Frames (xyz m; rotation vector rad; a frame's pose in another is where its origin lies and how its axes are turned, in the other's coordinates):
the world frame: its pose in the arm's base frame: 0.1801 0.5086 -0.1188 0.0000 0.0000 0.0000
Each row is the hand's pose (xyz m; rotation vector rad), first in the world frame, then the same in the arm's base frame.
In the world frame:
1: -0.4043 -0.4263 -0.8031 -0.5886 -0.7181 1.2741
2: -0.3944 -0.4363 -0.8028 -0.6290 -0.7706 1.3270
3: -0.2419 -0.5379 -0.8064 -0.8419 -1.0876 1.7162
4: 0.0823 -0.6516 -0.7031 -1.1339 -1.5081 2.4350
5: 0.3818 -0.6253 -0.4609 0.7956 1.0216 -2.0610
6: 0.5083 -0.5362 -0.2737 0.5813 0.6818 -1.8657
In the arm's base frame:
1: -0.2242 0.0823 -0.9219 -0.5886 -0.7181 1.2741
2: -0.2143 0.0723 -0.9216 -0.6290 -0.7706 1.3270
3: -0.0618 -0.0293 -0.9252 -0.8419 -1.0876 1.7162
4: 0.2624 -0.1430 -0.8219 -1.1339 -1.5081 2.4350
5: 0.5619 -0.1167 -0.5797 0.7956 1.0216 -2.0610
6: 0.6884 -0.0276 -0.3925 0.5813 0.6818 -1.8657

